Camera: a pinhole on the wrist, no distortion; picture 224 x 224 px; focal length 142.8 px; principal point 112.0 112.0 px. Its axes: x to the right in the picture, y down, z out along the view. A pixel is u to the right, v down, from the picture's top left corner.
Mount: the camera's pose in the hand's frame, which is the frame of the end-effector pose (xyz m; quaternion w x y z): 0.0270 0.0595 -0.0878 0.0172 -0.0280 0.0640 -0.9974
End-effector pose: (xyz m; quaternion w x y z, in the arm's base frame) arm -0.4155 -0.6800 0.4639 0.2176 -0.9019 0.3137 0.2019
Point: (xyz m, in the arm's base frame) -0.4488 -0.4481 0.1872
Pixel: 128 134
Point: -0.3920 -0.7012 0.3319
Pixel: 69 115
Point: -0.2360 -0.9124 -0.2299
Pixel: outside the picture
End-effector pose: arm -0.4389 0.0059 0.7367 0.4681 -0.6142 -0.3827 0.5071
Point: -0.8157 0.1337 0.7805
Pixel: 118 133
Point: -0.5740 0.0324 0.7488
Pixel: 141 141
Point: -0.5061 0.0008 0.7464
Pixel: 165 154
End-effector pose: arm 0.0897 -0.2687 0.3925 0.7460 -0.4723 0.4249 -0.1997
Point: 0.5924 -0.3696 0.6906
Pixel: 74 202
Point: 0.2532 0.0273 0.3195
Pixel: 164 38
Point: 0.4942 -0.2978 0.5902
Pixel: 83 181
